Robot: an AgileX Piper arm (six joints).
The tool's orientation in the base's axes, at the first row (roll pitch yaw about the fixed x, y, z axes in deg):
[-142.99, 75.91, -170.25]
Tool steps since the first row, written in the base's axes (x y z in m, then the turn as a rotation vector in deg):
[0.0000, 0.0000, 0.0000, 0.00, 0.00, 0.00]
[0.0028, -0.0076, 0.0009, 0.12, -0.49, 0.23]
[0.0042, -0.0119, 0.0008, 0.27, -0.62, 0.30]
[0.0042, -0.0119, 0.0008, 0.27, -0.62, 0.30]
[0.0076, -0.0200, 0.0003, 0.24, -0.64, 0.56]
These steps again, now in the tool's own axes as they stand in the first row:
[0.0000, 0.0000, 0.0000, 0.00, 0.00, 0.00]
[-0.0012, -0.0056, 0.0058, -0.23, -0.41, 0.29]
[-0.0013, -0.0088, 0.0090, -0.33, -0.47, 0.46]
[-0.0013, -0.0088, 0.0090, -0.33, -0.47, 0.46]
[-0.0013, -0.0144, 0.0158, -0.57, -0.54, 0.39]

